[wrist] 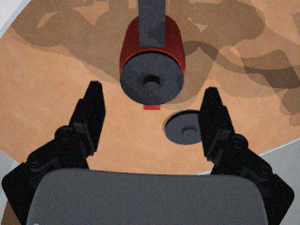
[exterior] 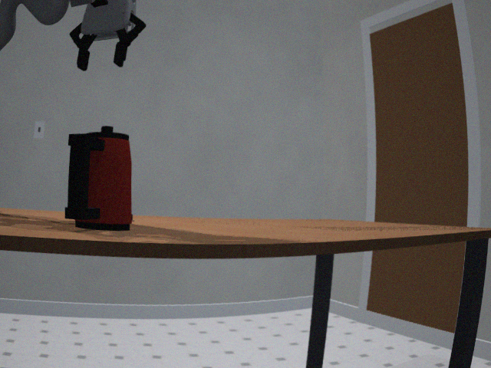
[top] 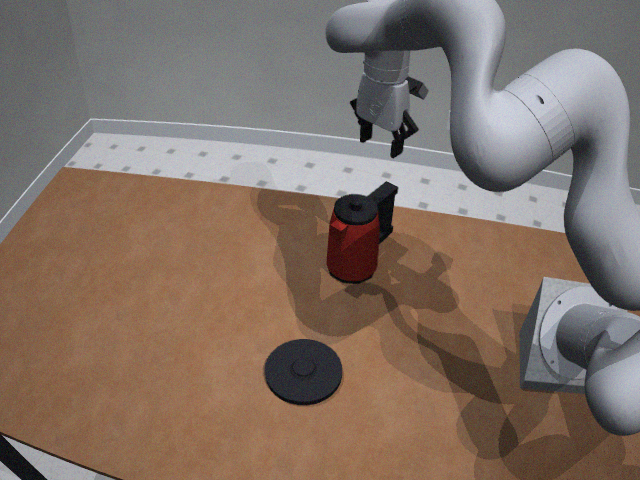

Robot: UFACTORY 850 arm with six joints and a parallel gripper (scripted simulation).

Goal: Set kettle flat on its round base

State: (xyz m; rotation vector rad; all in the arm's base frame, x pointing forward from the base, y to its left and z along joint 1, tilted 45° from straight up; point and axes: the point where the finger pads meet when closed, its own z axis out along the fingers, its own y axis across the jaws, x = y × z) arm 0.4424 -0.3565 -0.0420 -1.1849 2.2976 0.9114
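The red kettle is 210 mm below my hand, 30 mm to the left of it and 20 mm ahead of it. Also, from my hand: black round base 360 mm to the left, 290 mm below, 100 mm ahead.
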